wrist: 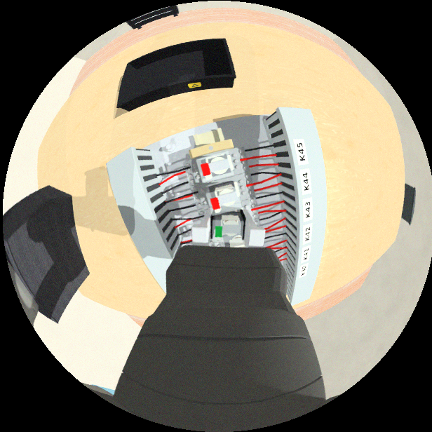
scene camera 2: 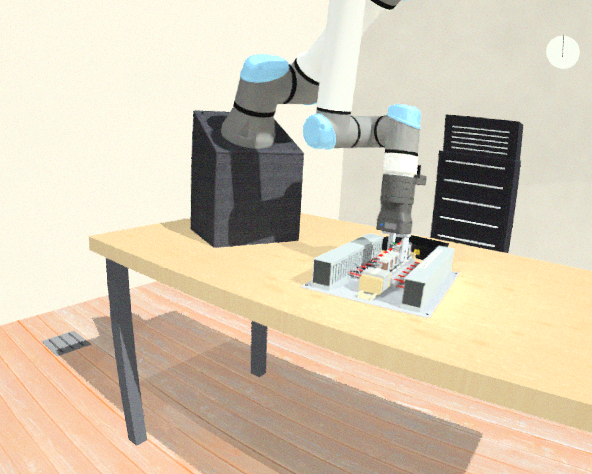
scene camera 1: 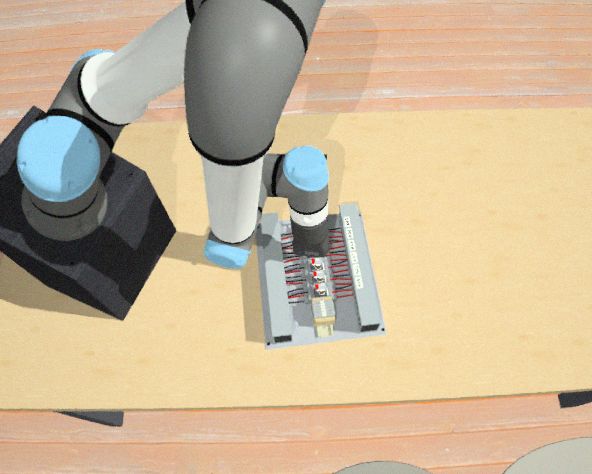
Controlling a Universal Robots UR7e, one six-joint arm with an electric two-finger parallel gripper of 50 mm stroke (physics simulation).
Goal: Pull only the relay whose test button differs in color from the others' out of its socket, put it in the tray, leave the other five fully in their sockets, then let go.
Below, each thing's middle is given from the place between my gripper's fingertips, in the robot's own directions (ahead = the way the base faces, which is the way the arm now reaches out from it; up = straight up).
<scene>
Right now my hand is 4 cm to the left of the grey panel (scene camera 1: 346,326), 4 cm above it and 1 cm short of it.
</scene>
